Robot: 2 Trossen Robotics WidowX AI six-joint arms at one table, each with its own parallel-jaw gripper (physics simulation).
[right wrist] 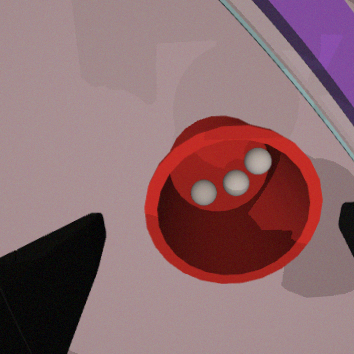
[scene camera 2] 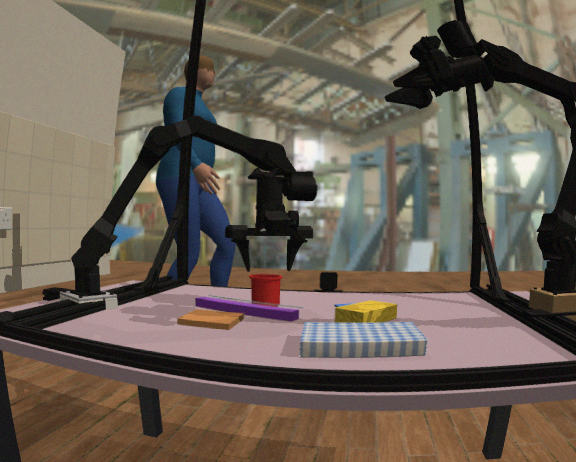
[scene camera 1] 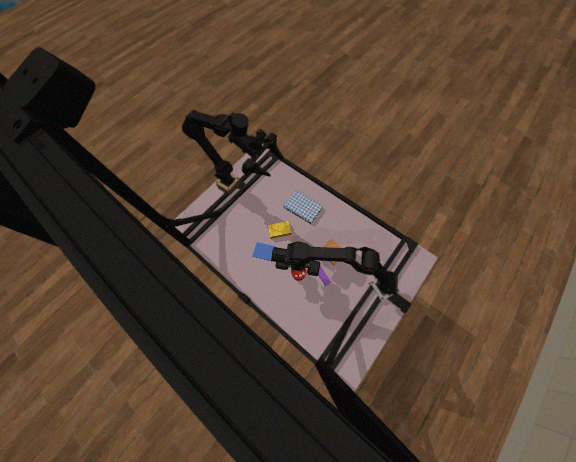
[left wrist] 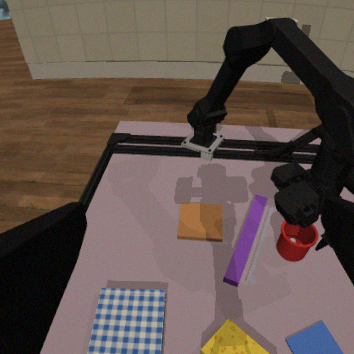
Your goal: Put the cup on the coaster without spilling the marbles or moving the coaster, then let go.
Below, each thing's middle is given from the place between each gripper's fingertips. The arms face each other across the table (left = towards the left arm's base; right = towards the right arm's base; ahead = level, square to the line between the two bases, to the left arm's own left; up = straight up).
Labels:
The purple bar point(scene camera 2: 258, 309) is 80 mm ahead of my right hand, 30 mm to the right of it and 70 mm below it. The rest, counted from my right hand: orange square coaster point(scene camera 2: 199, 318) (190 mm ahead, 80 mm to the right, 70 mm below).
The purple bar lies 41 cm below my left hand, 28 cm to the right of it and 13 cm behind it. Also, from my left hand: orange square coaster: 42 cm below, 32 cm to the right, 1 cm behind.

